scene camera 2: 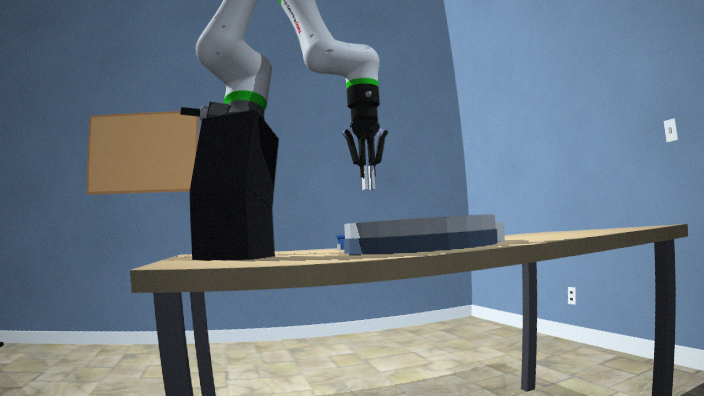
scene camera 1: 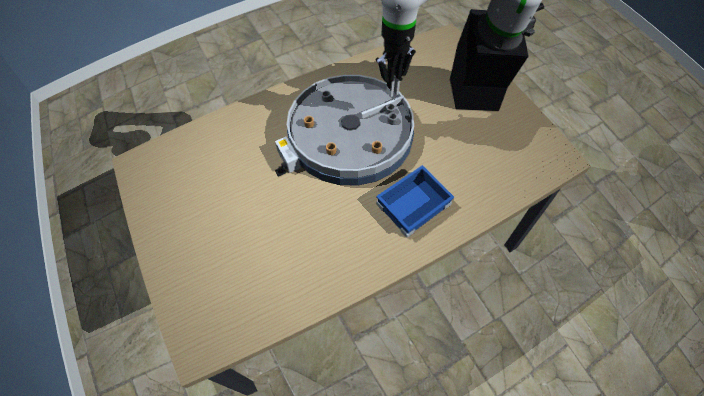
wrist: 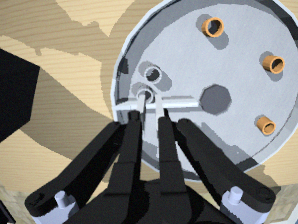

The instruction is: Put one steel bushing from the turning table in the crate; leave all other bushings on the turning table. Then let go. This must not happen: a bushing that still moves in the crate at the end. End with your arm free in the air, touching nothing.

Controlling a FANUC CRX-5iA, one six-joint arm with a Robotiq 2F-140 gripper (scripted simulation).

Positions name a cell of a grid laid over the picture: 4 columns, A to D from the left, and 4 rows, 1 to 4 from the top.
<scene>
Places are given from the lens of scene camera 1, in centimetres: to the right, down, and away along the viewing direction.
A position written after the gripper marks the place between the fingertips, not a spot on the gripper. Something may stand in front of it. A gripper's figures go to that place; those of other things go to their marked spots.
gripper (scene camera 1: C1): 13, -34, 138
round grey turning table (scene camera 1: B2): -6, -25, 147
</scene>
